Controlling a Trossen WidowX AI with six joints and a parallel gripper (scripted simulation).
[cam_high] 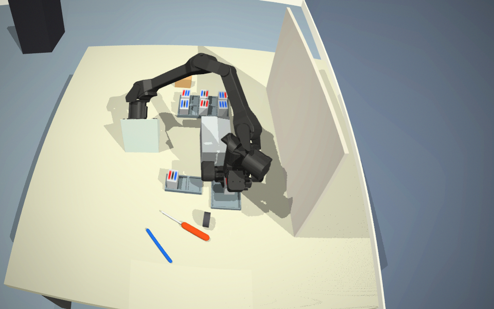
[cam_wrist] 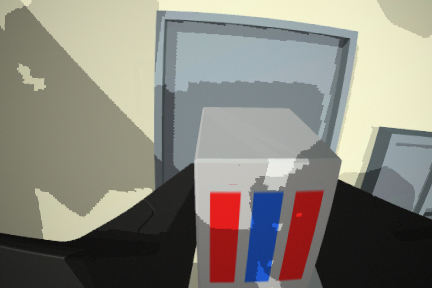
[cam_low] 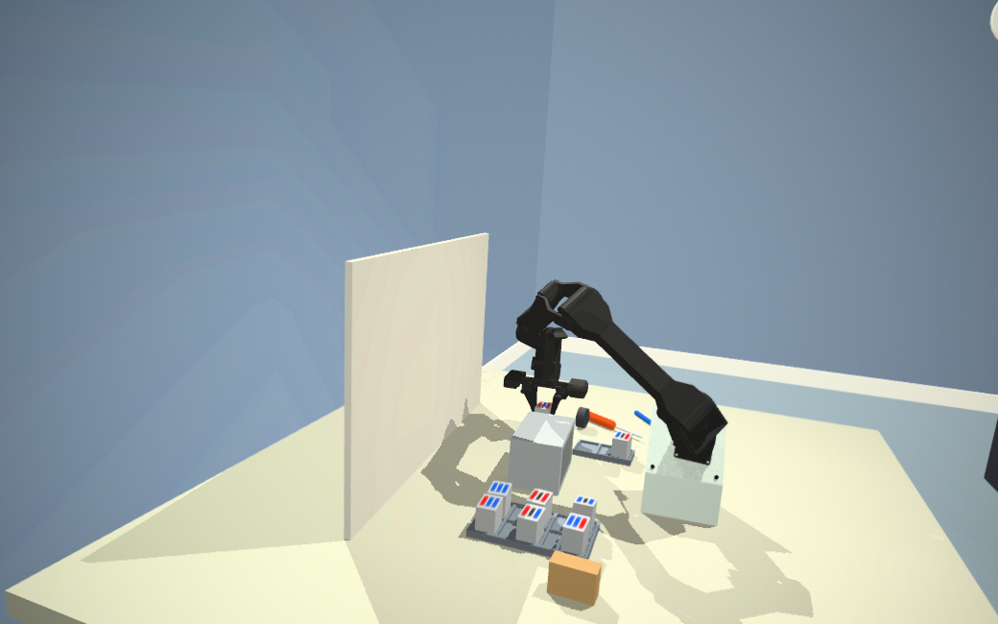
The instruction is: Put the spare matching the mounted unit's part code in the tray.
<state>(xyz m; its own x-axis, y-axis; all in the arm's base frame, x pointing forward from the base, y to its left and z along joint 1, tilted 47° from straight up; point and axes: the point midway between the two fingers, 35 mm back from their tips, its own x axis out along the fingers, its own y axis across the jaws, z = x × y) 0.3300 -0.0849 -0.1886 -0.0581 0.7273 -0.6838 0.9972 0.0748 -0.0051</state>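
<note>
Now: the grey tray 10 mm behind my gripper tip and 40 mm below it. From my gripper tip the other things lie so: mounted unit (50 mm behind, 180 mm to the left); then rack (150 mm behind, 20 mm to the left, 40 mm below); then black tape roll (70 mm behind, 110 mm to the right, 20 mm below).
</note>
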